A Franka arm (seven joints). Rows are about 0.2 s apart.
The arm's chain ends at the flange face. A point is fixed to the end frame.
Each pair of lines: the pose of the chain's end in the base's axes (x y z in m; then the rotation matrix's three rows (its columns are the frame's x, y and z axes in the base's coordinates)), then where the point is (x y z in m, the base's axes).
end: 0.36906, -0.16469, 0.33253; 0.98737, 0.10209, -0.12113; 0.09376, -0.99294, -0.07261; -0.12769, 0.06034, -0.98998
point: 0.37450 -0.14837 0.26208
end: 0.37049, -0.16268, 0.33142; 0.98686, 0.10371, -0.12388; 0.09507, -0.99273, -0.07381; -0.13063, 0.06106, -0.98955
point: 0.37571 -0.14642 0.26094
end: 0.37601, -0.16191, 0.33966; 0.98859, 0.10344, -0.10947; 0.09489, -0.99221, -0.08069; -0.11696, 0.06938, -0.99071
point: 0.38224 -0.14614 0.26915
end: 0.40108, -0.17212, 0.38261; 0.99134, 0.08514, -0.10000; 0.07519, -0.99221, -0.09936; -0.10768, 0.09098, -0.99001
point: 0.40836 -0.15793 0.31187
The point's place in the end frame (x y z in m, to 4 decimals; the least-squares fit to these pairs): 0.0159 -0.0199 0.0679
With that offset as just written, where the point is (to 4 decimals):
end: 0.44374, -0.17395, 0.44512; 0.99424, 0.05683, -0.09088; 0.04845, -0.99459, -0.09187; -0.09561, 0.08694, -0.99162
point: 0.4522 -0.1596 0.3745
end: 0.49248, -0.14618, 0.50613; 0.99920, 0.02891, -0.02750; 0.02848, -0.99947, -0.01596; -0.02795, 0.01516, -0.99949
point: 0.5059 -0.1269 0.4375
